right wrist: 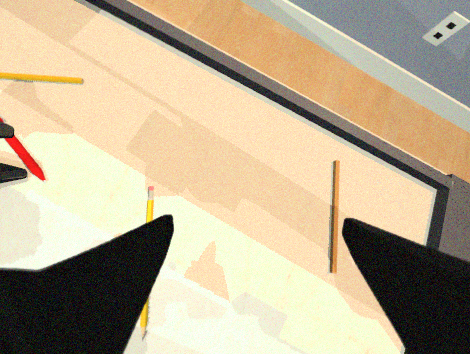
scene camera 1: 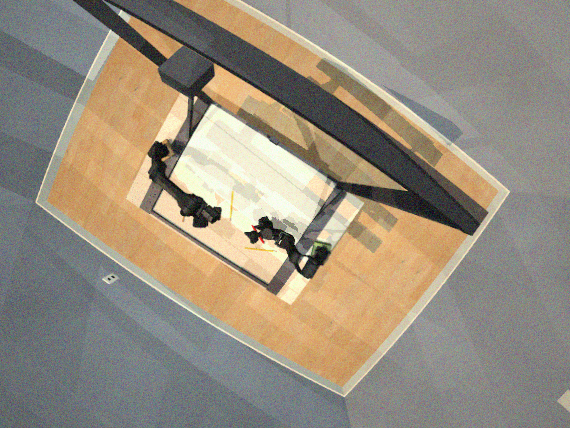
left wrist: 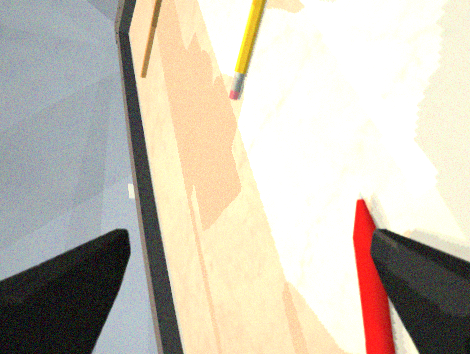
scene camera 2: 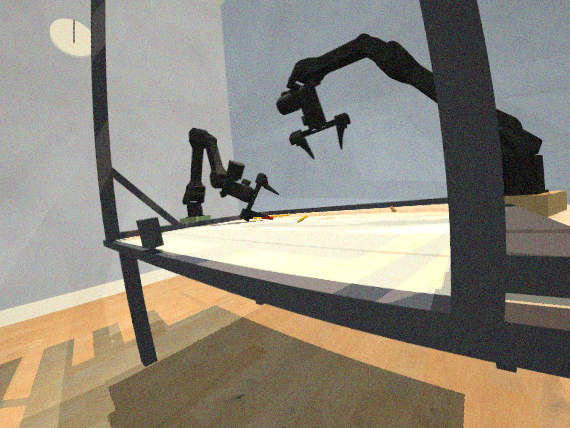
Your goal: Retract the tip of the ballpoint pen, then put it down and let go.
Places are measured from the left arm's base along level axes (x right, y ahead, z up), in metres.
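Pixels of known places: left gripper, fingertip midpoint: (right wrist: pixel 21 156) (scene camera 1: pixel 249 229) (left wrist: pixel 251 241) (scene camera 2: pixel 274 205); right gripper, fingertip midpoint: (right wrist: pixel 257 224) (scene camera 2: pixel 327 154); left arm's base at its link origin: (scene camera 1: pixel 321 252) (scene camera 2: pixel 195 216); right arm's base at its link origin: (scene camera 1: pixel 163 151) (scene camera 2: pixel 519 194).
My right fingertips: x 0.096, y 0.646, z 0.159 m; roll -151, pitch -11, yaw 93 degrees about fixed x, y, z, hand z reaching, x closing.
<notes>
Ahead of a thing's pixels: the offset from my right fingertips to its top centre.
The red ballpoint pen @(dx -0.080, dy -0.269, dz -0.185 m) (scene camera 1: pixel 261 239) (scene camera 2: pixel 268 218) (left wrist: pixel 369 290) (right wrist: pixel 25 157) lies on the table. Its tapered end points up the left wrist view; whether a nib shows there is too faint to tell, and its button end is out of that view. My left gripper (scene camera 1: pixel 255 229) (scene camera 2: pixel 275 206) (left wrist: pixel 251 241) is open and low at the pen. One finger overlaps the pen's right edge in the left wrist view; nothing is held. My right gripper (scene camera 2: pixel 327 153) (right wrist: pixel 257 224) is open and empty, high above the table.
A yellow pencil with a pink eraser @(dx +0.056, dy -0.088, dz -0.188 m) (scene camera 1: pixel 231 205) (left wrist: pixel 250 42) (right wrist: pixel 150 210) lies between the arms. A plain yellow stick @(dx -0.169, dy -0.303, dz -0.190 m) (scene camera 1: pixel 260 249) (right wrist: pixel 42 78) lies near the left gripper. A brown stick @(dx -0.021, dy +0.183, dz -0.190 m) (left wrist: pixel 151 40) (right wrist: pixel 335 215) lies near the dark table edge (left wrist: pixel 145 190).
</notes>
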